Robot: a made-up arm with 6 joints. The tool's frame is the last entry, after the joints.
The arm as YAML. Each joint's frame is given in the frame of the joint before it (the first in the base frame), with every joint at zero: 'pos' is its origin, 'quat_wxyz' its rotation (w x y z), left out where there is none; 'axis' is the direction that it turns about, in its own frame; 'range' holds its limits. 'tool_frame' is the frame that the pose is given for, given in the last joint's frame.
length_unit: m
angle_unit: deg
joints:
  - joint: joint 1
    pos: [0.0, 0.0, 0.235]
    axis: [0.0, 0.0, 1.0]
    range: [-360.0, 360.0]
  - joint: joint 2
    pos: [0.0, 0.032, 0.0]
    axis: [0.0, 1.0, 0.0]
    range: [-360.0, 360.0]
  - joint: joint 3
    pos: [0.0, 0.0, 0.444]
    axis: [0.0, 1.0, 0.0]
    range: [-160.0, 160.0]
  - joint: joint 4
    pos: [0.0, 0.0, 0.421]
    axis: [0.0, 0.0, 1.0]
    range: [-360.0, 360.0]
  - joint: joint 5
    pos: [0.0, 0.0, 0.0]
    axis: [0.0, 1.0, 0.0]
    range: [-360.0, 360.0]
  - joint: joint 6
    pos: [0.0, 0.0, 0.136]
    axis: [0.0, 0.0, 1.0]
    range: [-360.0, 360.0]
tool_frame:
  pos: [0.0, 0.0, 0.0]
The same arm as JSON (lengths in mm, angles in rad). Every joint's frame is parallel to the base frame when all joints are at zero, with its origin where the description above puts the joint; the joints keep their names.
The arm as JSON. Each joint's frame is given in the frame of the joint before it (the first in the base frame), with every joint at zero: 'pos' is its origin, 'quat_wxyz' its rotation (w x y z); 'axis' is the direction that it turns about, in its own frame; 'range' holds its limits. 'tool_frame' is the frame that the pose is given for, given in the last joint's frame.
{
  "length_unit": "mm",
  "angle_unit": "rad",
  "joints": [
    {
      "joint": "joint 1",
      "pos": [
        0.0,
        0.0,
        235.0
      ],
      "quat_wxyz": [
        1.0,
        0.0,
        0.0,
        0.0
      ],
      "axis": [
        0.0,
        0.0,
        1.0
      ],
      "range": [
        -6.2832,
        6.2832
      ]
    },
    {
      "joint": "joint 2",
      "pos": [
        0.0,
        32.0,
        0.0
      ],
      "quat_wxyz": [
        1.0,
        0.0,
        0.0,
        0.0
      ],
      "axis": [
        0.0,
        1.0,
        0.0
      ],
      "range": [
        -6.2832,
        6.2832
      ]
    },
    {
      "joint": "joint 3",
      "pos": [
        0.0,
        0.0,
        444.0
      ],
      "quat_wxyz": [
        1.0,
        0.0,
        0.0,
        0.0
      ],
      "axis": [
        0.0,
        1.0,
        0.0
      ],
      "range": [
        -2.7925,
        2.7925
      ]
    },
    {
      "joint": "joint 4",
      "pos": [
        0.0,
        0.0,
        421.0
      ],
      "quat_wxyz": [
        1.0,
        0.0,
        0.0,
        0.0
      ],
      "axis": [
        0.0,
        0.0,
        1.0
      ],
      "range": [
        -6.2832,
        6.2832
      ]
    },
    {
      "joint": "joint 5",
      "pos": [
        0.0,
        0.0,
        0.0
      ],
      "quat_wxyz": [
        1.0,
        0.0,
        0.0,
        0.0
      ],
      "axis": [
        0.0,
        1.0,
        0.0
      ],
      "range": [
        -6.2832,
        6.2832
      ]
    },
    {
      "joint": "joint 6",
      "pos": [
        0.0,
        0.0,
        136.0
      ],
      "quat_wxyz": [
        1.0,
        0.0,
        0.0,
        0.0
      ],
      "axis": [
        0.0,
        0.0,
        1.0
      ],
      "range": [
        -6.2832,
        6.2832
      ]
    }
  ],
  "tool_frame": {
    "pos": [
      0.0,
      0.0,
      0.0
    ],
    "quat_wxyz": [
      1.0,
      0.0,
      0.0,
      0.0
    ]
  }
}

